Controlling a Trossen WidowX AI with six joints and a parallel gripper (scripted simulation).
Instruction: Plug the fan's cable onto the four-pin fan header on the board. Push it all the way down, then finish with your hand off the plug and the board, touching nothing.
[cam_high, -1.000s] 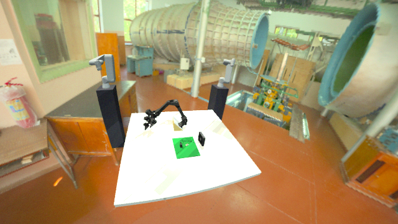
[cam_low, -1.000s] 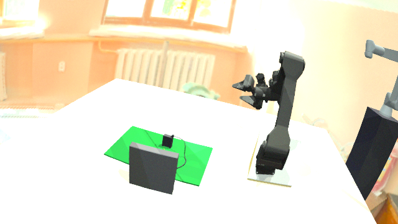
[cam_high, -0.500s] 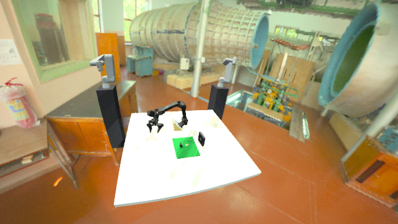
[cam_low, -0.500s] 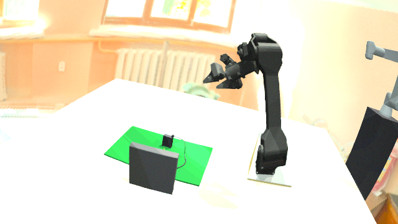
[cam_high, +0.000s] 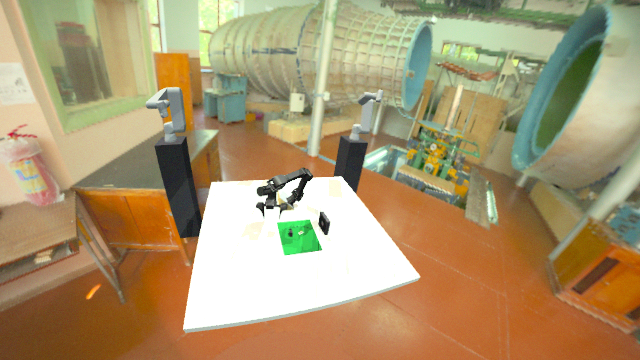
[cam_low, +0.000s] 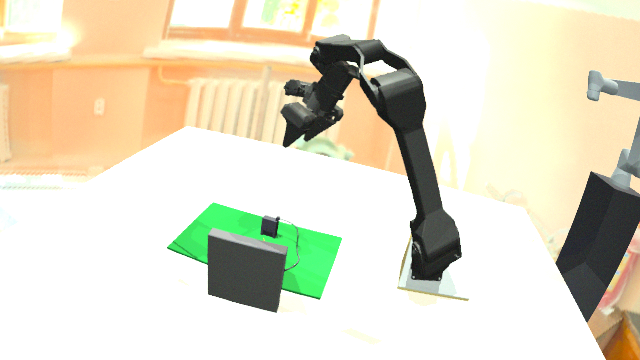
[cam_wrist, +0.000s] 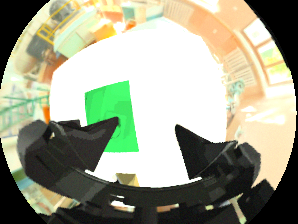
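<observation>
Right now my gripper tip is 140 mm above the dark plug, 130 mm to the right of it and 10 mm short of it. The rest, counted from my gripper tip: fan 360 mm to the left, 100 mm below.
</observation>
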